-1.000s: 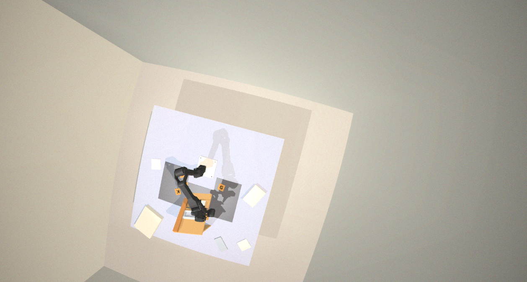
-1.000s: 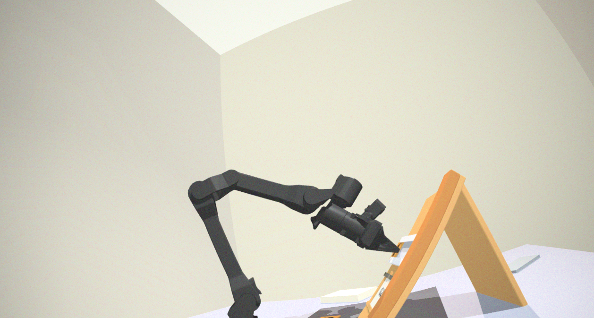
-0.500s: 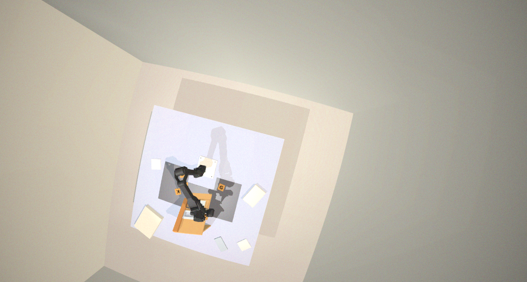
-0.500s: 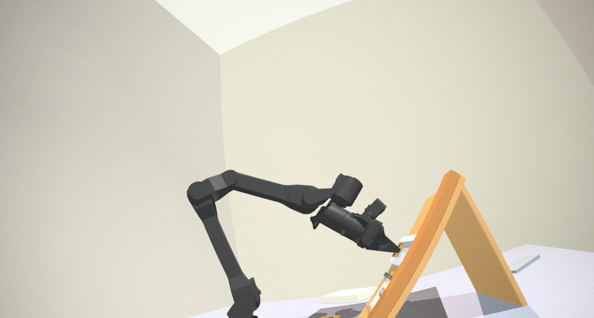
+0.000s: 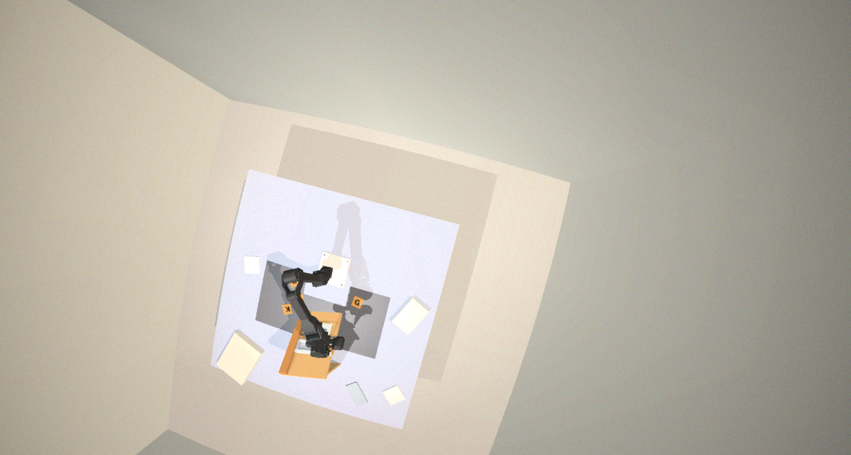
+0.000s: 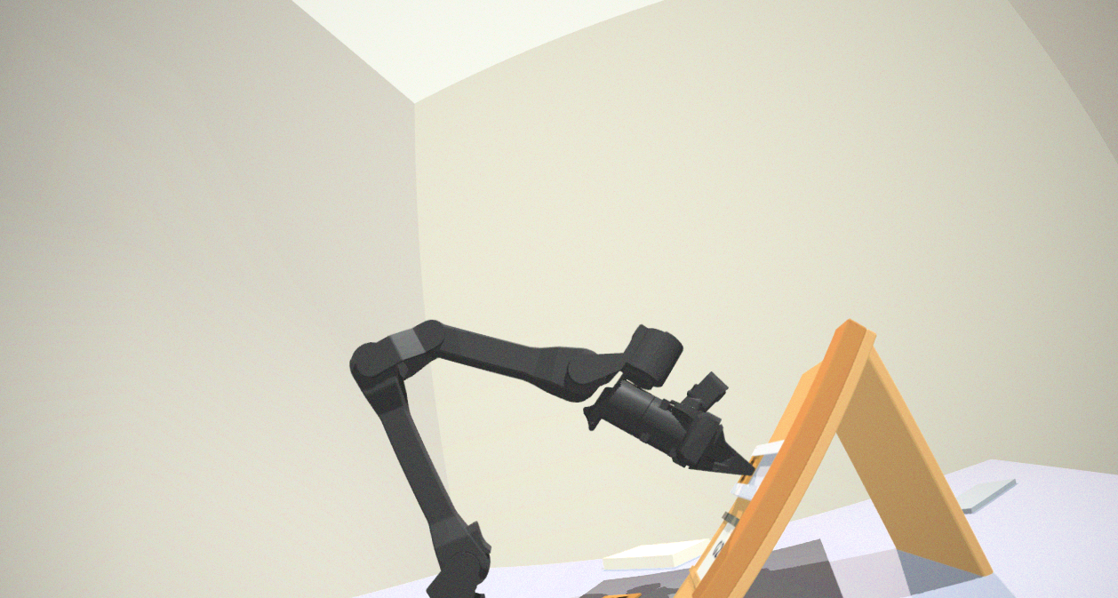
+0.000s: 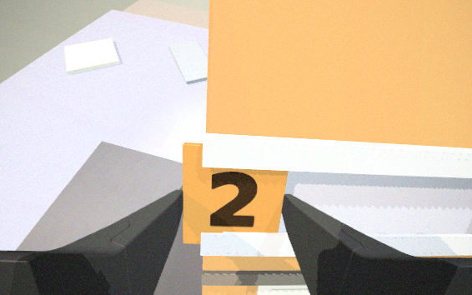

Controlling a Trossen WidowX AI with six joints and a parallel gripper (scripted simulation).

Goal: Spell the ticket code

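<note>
Now: the white ticket 50 mm behind my gripper tip, 70 mm to the right of it and 80 mm below it. From my gripper tip the other things lie so: grey slab (360 mm ahead, 140 mm to the left, 160 mm below); then grey mat (160 mm behind, 130 mm to the right, 160 mm below).
</note>
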